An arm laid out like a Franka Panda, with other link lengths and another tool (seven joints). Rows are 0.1 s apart.
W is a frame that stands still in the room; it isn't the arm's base.
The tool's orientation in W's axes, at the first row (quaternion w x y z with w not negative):
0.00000 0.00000 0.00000 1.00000
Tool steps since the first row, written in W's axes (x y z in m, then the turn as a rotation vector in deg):
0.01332 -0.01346 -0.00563 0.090 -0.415 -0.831
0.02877 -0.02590 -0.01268 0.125 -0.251 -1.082
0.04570 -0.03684 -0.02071 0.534 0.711 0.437
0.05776 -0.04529 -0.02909 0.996 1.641 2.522
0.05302 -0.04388 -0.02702 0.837 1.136 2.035
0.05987 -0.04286 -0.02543 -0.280 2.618 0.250
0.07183 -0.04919 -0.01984 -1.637 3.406 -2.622
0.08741 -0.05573 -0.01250 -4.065 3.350 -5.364
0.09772 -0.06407 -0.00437 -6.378 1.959 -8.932
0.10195 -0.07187 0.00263 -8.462 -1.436 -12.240
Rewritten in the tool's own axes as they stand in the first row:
-0.01332 0.01346 -0.00563 -0.090 0.415 -0.831
-0.02877 0.02590 -0.01268 -0.125 0.251 -1.082
-0.04570 0.03684 -0.02071 -0.534 -0.711 0.437
-0.05776 0.04529 -0.02909 -0.996 -1.641 2.522
-0.05302 0.04388 -0.02702 -0.837 -1.136 2.035
-0.05987 0.04286 -0.02543 0.280 -2.618 0.250
-0.07183 0.04919 -0.01984 1.637 -3.406 -2.622
-0.08741 0.05573 -0.01250 4.065 -3.350 -5.364
-0.09772 0.06407 -0.00437 6.378 -1.959 -8.932
-0.10195 0.07187 0.00263 8.462 1.436 -12.240

